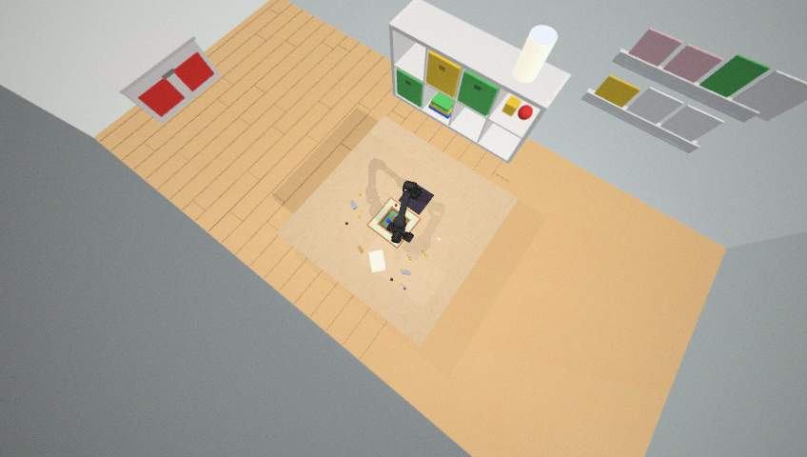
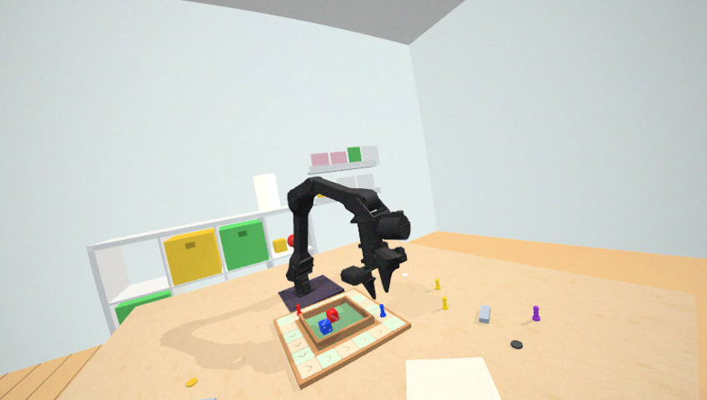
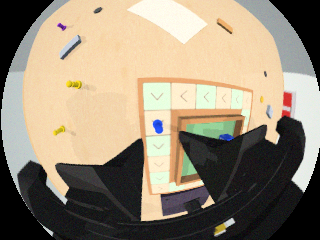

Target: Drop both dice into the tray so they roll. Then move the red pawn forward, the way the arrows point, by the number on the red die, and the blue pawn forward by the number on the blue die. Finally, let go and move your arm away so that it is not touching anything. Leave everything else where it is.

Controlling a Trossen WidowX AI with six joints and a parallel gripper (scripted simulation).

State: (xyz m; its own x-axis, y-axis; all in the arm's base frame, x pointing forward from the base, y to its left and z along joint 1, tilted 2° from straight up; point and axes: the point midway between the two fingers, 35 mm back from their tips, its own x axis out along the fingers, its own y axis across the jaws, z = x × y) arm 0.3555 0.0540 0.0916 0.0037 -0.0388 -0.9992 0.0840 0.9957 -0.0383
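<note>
Now: the blue pawn 4 cm below my gripper tip. The rest, counted from my gripper tip: green tray 10 cm to the right, 9 cm behind, 6 cm below; then white sheet 22 cm ahead, 8 cm to the right, 7 cm below; then red pawn 21 cm behind, 14 cm to the right, 4 cm below.
</note>
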